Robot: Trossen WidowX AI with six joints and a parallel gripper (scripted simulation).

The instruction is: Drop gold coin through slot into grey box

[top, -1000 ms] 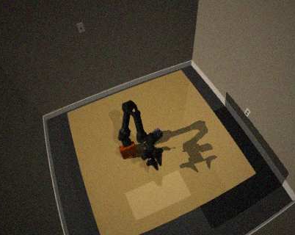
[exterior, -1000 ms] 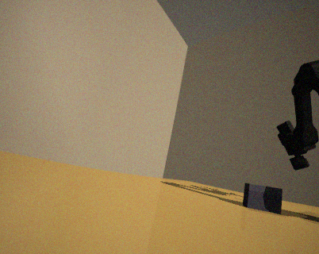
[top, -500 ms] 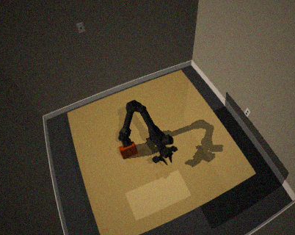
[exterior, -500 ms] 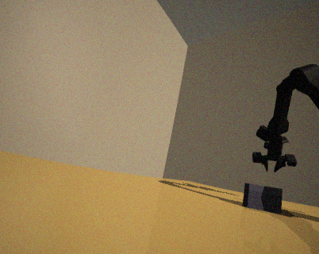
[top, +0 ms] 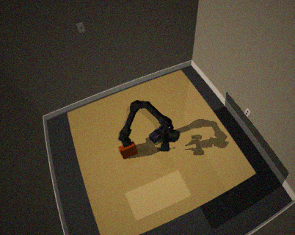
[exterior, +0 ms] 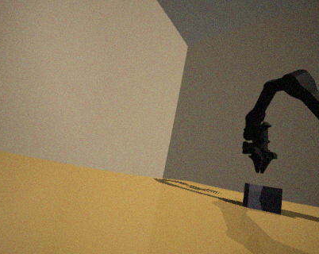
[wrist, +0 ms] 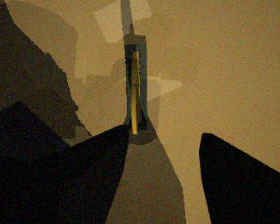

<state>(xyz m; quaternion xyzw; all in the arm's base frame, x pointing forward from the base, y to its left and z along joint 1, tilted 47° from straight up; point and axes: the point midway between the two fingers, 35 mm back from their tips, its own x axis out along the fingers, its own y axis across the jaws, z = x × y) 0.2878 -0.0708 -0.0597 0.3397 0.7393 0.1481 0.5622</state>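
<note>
Now: gripper tip 2 cm to the right of the gold coin and 9 cm above it.
</note>
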